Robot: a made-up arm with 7 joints. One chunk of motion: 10 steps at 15 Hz.
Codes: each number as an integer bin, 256 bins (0 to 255) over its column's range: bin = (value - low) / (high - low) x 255, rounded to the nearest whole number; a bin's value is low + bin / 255 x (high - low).
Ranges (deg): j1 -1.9..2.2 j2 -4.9..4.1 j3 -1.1..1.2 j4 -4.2..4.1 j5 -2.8..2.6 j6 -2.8..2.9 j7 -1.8..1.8
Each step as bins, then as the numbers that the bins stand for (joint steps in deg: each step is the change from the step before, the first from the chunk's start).
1 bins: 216 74 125 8 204 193 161
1 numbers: 1.573 -2.288 0.027 -3.940 1.520 1.514 0.473
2 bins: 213 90 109 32 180 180 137
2 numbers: 1.525 -1.724 -0.117 -3.158 1.012 1.224 0.134
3 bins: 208 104 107 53 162 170 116
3 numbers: 1.444 -1.229 -0.135 -2.475 0.631 1.000 -0.162
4 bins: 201 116 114 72 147 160 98
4 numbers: 1.332 -0.806 -0.072 -1.856 0.313 0.776 -0.416
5 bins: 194 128 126 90 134 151 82
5 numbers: 1.219 -0.382 0.036 -1.271 0.038 0.575 -0.642
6 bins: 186 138 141 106 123 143 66
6 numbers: 1.091 -0.029 0.172 -0.750 -0.195 0.396 -0.868
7 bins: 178 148 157 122 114 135 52
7 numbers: 0.962 0.324 0.316 -0.229 -0.386 0.218 -1.066
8 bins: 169 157 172 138 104 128 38
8 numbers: 0.817 0.641 0.451 0.292 -0.598 0.061 -1.264
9 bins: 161 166 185 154 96 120 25
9 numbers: 0.689 0.959 0.569 0.813 -0.767 -0.118 -1.447
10 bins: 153 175 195 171 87 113 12
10 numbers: 0.560 1.276 0.659 1.366 -0.958 -0.274 -1.631
